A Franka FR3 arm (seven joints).
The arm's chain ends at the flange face. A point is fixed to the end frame.
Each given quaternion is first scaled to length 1.
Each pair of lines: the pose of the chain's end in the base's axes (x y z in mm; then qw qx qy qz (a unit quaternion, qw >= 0)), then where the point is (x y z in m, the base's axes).
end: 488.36, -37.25, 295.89, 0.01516, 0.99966, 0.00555, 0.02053
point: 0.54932 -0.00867 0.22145
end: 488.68, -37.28, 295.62, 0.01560, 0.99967, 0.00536, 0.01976
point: 0.54954 -0.00879 0.22106
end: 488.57, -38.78, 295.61, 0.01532, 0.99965, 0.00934, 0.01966
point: 0.54918 -0.00978 0.22104
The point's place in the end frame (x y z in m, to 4 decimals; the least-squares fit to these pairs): 0.0582 -0.0302 0.0760
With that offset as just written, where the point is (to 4 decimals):
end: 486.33, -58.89, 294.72, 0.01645, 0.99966, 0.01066, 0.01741
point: 0.5465 -0.0299 0.2198
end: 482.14, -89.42, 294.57, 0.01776, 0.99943, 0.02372, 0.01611
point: 0.5413 -0.0591 0.2194
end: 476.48, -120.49, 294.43, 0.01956, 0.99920, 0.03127, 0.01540
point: 0.5351 -0.0896 0.2190
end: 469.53, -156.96, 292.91, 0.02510, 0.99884, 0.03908, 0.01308
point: 0.5273 -0.1260 0.2169
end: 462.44, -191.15, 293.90, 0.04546, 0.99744, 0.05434, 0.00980
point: 0.5189 -0.1617 0.2163
